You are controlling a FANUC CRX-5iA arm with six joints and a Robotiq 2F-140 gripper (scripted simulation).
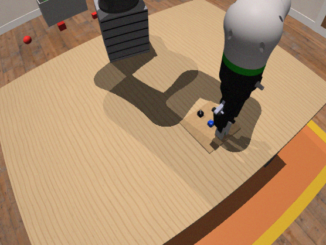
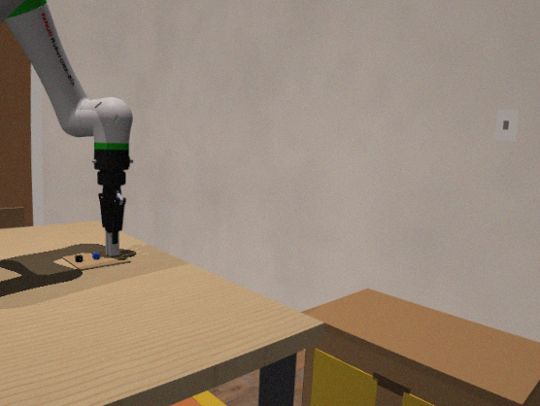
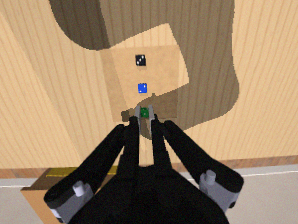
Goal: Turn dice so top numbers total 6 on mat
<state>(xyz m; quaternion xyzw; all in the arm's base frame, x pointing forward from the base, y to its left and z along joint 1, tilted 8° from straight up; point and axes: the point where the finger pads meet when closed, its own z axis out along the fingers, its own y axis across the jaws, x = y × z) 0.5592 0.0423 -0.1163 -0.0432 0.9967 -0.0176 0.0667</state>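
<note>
My gripper is now 3 cm above the green die. Also, from my hand: blue die: 5 cm behind, 3 cm below; then tan mat: 5 cm behind, 4 cm below; then black die: 10 cm behind, 1 cm to the right, 3 cm below.
</note>
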